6 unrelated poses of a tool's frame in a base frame.
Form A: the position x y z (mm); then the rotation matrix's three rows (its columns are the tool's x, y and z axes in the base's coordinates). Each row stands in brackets.
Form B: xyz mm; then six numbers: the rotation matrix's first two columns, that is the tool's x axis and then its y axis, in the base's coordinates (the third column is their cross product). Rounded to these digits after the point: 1 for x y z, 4 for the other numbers. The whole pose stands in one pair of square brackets.
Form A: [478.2 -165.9 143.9], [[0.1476 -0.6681 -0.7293], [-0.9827 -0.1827 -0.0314], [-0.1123 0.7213 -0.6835]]
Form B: [478.2 -165.9 143.9 0.1476 -0.9827 -0.1123 -0.6681 -0.1827 0.7213]
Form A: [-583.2 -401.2 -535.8], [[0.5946 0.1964 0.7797], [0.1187 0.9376 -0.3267], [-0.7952 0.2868 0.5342]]
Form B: [-583.2 -401.2 -535.8 0.5946 0.1187 -0.7952 0.1964 0.9376 0.2868]
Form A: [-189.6 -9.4 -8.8], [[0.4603 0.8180 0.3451], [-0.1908 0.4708 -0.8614], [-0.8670 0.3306 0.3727]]
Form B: [-189.6 -9.4 -8.8 0.4603 -0.1908 -0.8670 0.8180 0.4708 0.3306]
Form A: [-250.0 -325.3 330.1], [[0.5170 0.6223 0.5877], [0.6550 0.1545 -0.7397], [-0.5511 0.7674 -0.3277]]
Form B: [-250.0 -325.3 330.1 0.5170 0.6550 -0.5511 0.6223 0.1545 0.7674]
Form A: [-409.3 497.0 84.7], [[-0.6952 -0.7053 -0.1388], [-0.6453 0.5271 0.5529], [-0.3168 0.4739 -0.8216]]
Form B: [-409.3 497.0 84.7 -0.6952 -0.6453 -0.3168 -0.7053 0.5271 0.4739]
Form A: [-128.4 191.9 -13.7], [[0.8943 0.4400 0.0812], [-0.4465 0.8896 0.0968], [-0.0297 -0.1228 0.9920]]
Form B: [-128.4 191.9 -13.7 0.8943 -0.4465 -0.0297 0.4400 0.8896 -0.1228]
